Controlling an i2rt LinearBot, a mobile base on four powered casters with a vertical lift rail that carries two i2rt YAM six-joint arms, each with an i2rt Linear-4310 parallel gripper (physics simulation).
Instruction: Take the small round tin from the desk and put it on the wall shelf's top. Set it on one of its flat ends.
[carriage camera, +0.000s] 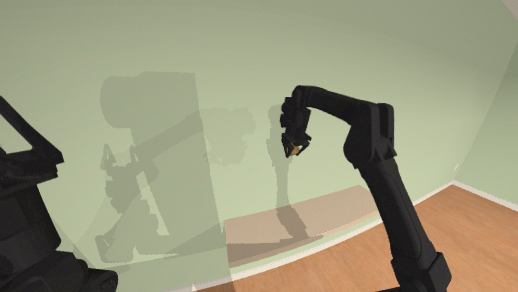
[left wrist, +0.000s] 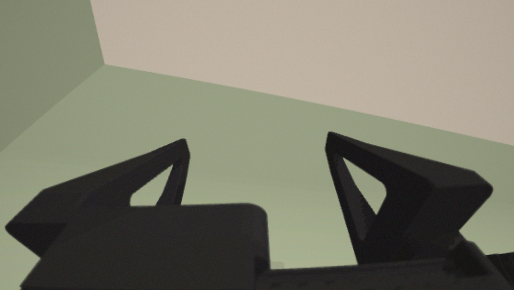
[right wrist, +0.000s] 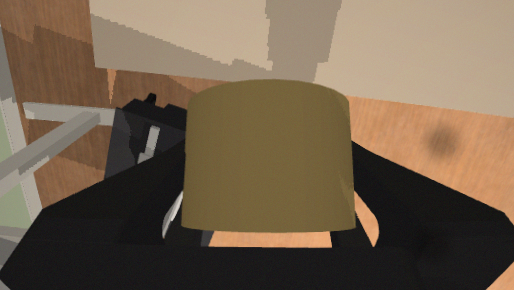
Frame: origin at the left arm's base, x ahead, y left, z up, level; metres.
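Seen in the pictures: left gripper, fingertip midpoint: (left wrist: 256, 143); right gripper, fingertip midpoint: (carriage camera: 291, 156) (right wrist: 266, 139).
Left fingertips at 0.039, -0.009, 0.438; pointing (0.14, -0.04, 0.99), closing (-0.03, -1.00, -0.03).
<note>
A point is followed by its place in that frame, as x, y, z.
The small round tin (carriage camera: 295, 149) @(0.440, -0.474, 0.200) (right wrist: 270, 165) @(0.469, -0.458, 0.219) is a short brass-coloured cylinder. My right gripper (carriage camera: 296, 150) @(0.452, -0.464, 0.164) (right wrist: 266, 139) @(0.452, -0.464, 0.164) is shut on it, one finger on each side of its curved wall. The wall shelf's top (carriage camera: 330, 210) @(0.565, -0.787, -0.295) (right wrist: 425, 50) @(0.539, -0.752, -0.294) is a long tan board along the wall. In the carriage view the tin appears above it in the picture; in the right wrist view the board lies beyond the tin, farther up. The gap between tin and board cannot be judged. My left gripper (left wrist: 256, 143) @(0.039, -0.009, 0.438) is open and empty, facing the upper wall and ceiling. The desk does not show.
The green wall (carriage camera: 240, 50) @(0.575, -0.262, 0.592) stands behind the arms, with their shadows on it. The wooden floor (carriage camera: 470, 230) @(0.655, -2.876, -1.045) (right wrist: 400, 125) @(0.247, -1.234, -1.044) lies below the shelf. In the right wrist view, pale grey bars (right wrist: 55, 140) @(-0.195, 0.136, -0.696) and a dark block (right wrist: 120, 140) @(-0.131, -0.090, -0.742) stand at the left.
</note>
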